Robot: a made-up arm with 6 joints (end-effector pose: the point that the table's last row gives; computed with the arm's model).
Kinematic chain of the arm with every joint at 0, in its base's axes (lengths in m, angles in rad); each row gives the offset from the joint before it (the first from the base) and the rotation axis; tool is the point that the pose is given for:
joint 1: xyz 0 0 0.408 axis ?
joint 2: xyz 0 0 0 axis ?
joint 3: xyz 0 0 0.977 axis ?
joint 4: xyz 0 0 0 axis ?
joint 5: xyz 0.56 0 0 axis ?
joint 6: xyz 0 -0.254 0 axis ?
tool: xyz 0 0 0
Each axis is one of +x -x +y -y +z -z.
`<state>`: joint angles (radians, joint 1 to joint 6).
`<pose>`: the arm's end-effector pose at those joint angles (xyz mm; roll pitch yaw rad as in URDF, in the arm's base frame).
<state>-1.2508 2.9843 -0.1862 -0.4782 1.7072 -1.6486</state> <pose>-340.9 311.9 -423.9 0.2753 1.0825 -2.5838</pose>
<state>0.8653 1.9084 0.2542 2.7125 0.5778 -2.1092</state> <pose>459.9 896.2 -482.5 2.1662 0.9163 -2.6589</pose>
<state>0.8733 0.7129 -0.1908 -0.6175 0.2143 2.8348</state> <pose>717.5 533.7 616.1 -2.3375 0.7213 0.7086</pose>
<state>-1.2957 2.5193 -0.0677 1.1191 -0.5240 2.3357</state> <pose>-48.6 -235.8 -875.0 -0.1122 0.2737 2.3324</pose>
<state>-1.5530 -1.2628 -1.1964 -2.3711 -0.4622 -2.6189</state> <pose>175.8 363.7 564.8 -1.3721 -0.3883 -1.2108</pose>
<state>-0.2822 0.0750 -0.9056 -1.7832 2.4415 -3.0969</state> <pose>186.4 1.7 778.8 -2.4701 -0.5942 -2.5604</pose>
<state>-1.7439 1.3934 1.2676 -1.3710 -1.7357 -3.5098</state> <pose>-305.6 -1455.1 263.2 -1.0434 0.1745 0.0184</pose>
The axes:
joint 1: +z
joint 2: +y
joint 3: -y
joint 4: -x
joint 5: -y
joint 6: -x

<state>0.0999 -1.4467 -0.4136 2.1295 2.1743 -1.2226</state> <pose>-876.8 47.4 1120.2 -1.2533 0.7909 1.5507</pose>
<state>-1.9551 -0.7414 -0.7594 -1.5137 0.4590 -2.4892</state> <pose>25.7 102.3 864.9 -2.2824 -0.0091 -2.4133</pose>
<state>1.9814 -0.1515 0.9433 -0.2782 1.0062 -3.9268</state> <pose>155.6 254.4 1839.6 0.5456 -1.0119 -0.7074</pose>
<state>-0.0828 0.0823 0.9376 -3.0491 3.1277 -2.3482</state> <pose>484.7 213.6 1789.0 2.4422 0.8691 3.0608</pose>
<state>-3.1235 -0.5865 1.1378 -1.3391 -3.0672 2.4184</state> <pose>380.9 65.2 1812.9 2.9238 1.3856 -2.7198</pose>
